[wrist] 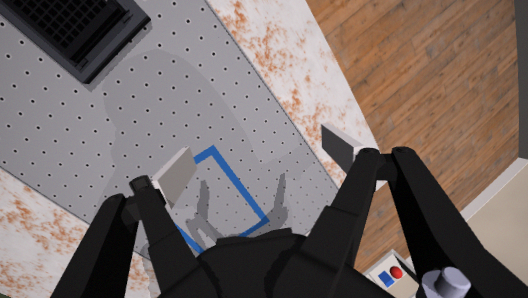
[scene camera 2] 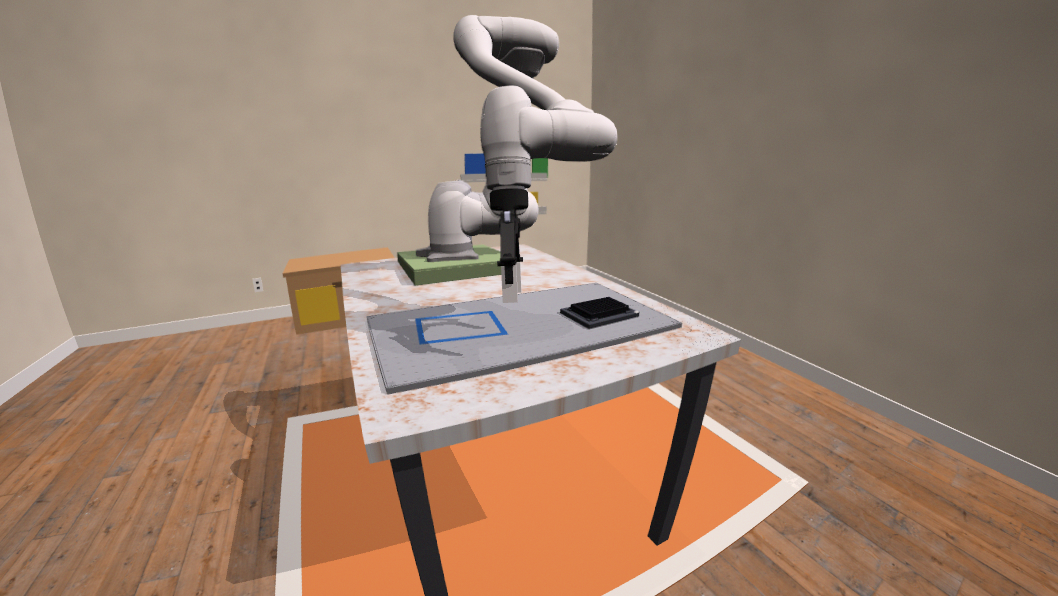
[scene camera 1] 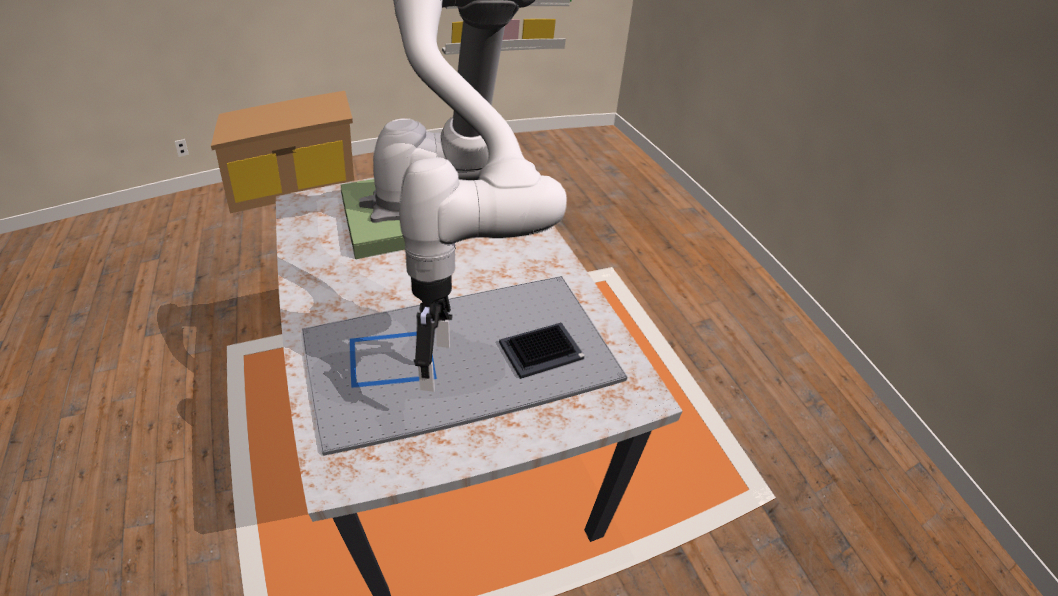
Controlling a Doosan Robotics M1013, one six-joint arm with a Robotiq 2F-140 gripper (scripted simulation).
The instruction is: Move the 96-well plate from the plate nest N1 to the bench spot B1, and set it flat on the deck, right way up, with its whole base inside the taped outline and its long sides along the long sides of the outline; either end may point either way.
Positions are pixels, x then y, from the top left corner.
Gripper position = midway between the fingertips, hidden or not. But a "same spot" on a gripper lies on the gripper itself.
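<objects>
Gripper in scene camera 1 (435, 366), in scene camera 2, in the wrist view. On the gripper, same spot: (scene camera 2: 510, 233) and (wrist: 451, 201).
</objects>
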